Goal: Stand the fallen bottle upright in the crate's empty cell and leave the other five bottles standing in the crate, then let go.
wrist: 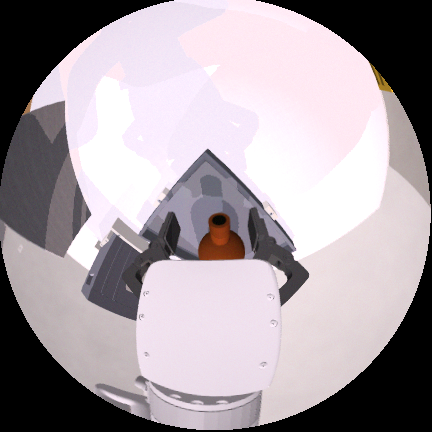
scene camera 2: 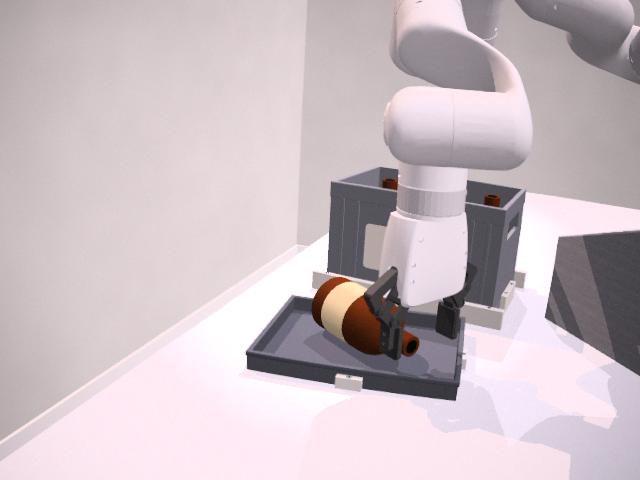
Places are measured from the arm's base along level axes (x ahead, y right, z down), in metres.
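Pixels of known places: gripper, fingertip midpoint: (wrist: 211, 218) (scene camera 2: 418, 345).
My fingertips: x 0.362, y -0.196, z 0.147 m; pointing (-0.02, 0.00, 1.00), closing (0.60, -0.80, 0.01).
Ahead of a thing's pixels: the offset from my fingertips to its middle. "*": to the spot under its first point.
The fallen brown bottle @[dx +0.070, dy +0.043, dz +0.002 m] (scene camera 2: 367, 326) (wrist: 220, 245) with a cream label lies on its side in the shallow grey tray @[dx +0.075, dy +0.045, dz +0.031 m] (scene camera 2: 305, 374) (wrist: 187, 169), its neck toward the front right in the scene view. My gripper (scene camera 2: 419, 333) (wrist: 211, 218) is open and low over the tray, one finger on each side of the bottle's neck and shoulder, with nothing gripped. The grey crate @[dx +0.040, dy +0.306, dz -0.044 m] (scene camera 2: 490, 248) (wrist: 114, 280) stands behind the tray. Two brown bottle tops @[* dx +0.122, dy +0.350, dz -0.116 m] (scene camera 2: 389, 183) @[* dx -0.055, dy +0.325, dz -0.116 m] (scene camera 2: 492, 199) show inside it; its other bottles and the empty cell are hidden by the arm and the crate walls.
Pale blocks @[* dx +0.067, dy -0.058, dz +0.034 m] (scene camera 2: 348, 382) (wrist: 270, 210) sit against the tray's outer sides, and a pale rail @[* dx -0.065, dy +0.184, dz +0.025 m] (scene camera 2: 481, 314) (wrist: 128, 234) runs along the crate's base. A dark grey block (scene camera 2: 599, 289) (wrist: 40, 185) stands to the right in the scene view. A wall (scene camera 2: 155, 129) rises at the left.
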